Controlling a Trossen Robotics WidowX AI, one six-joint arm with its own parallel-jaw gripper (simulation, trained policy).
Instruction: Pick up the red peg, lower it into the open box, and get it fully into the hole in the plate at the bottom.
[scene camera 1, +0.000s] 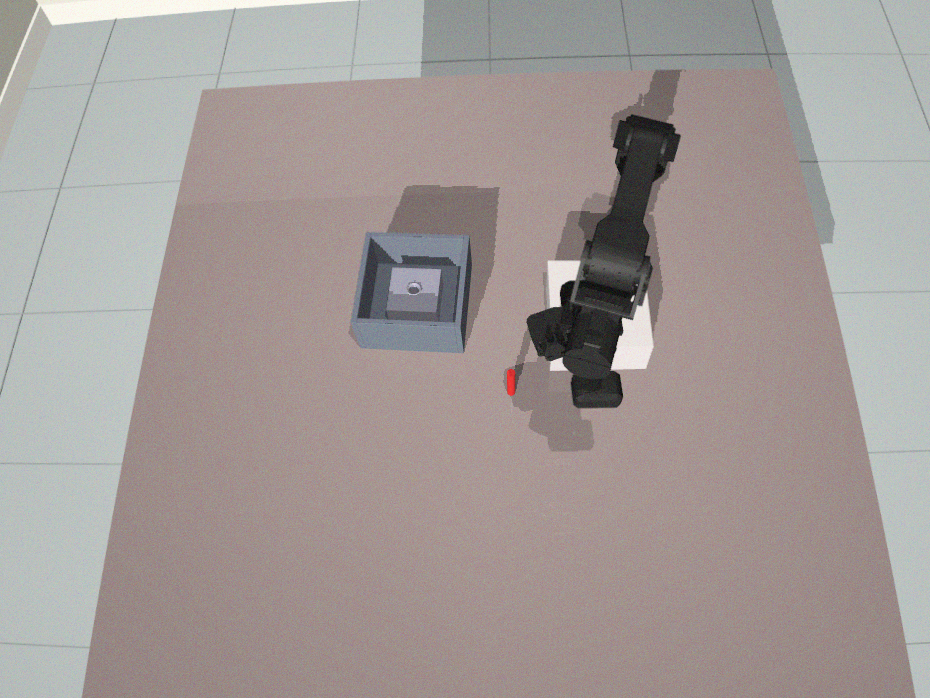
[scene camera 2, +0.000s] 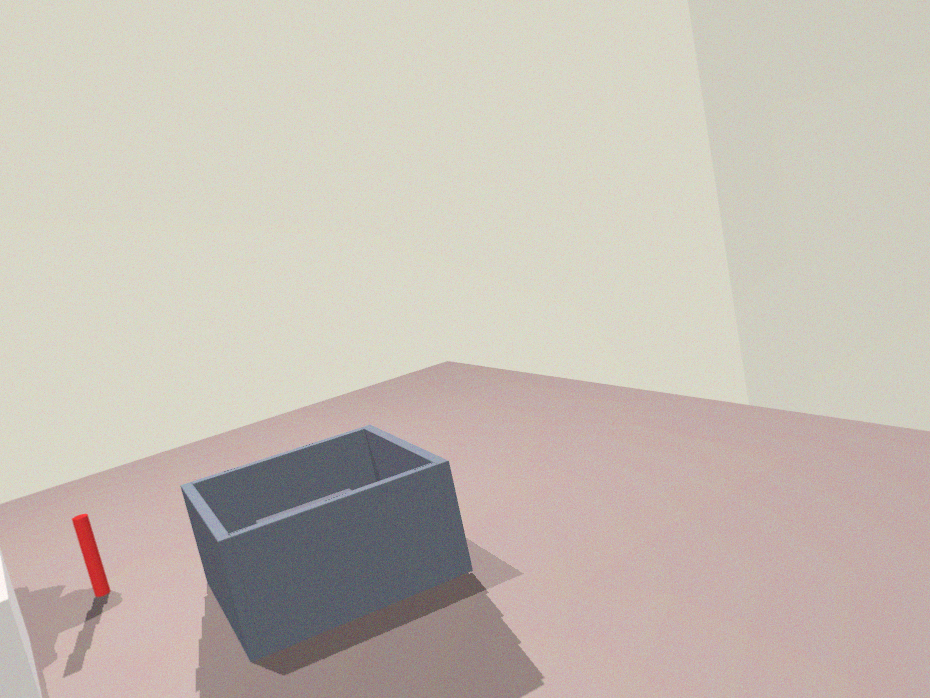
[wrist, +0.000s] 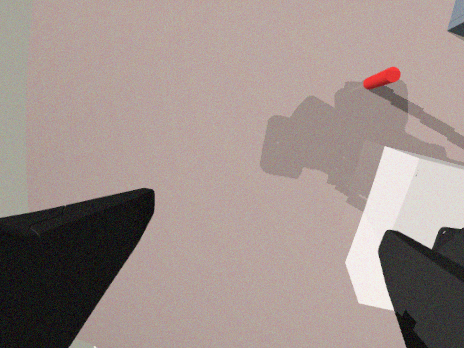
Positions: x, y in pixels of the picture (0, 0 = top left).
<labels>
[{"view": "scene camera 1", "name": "my gripper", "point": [579, 373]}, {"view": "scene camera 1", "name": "grey box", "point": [451, 253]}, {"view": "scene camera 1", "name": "plate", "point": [415, 294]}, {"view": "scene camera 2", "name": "red peg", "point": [82, 524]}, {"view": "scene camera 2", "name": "grey box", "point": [399, 532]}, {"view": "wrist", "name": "my gripper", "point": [267, 221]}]
</labels>
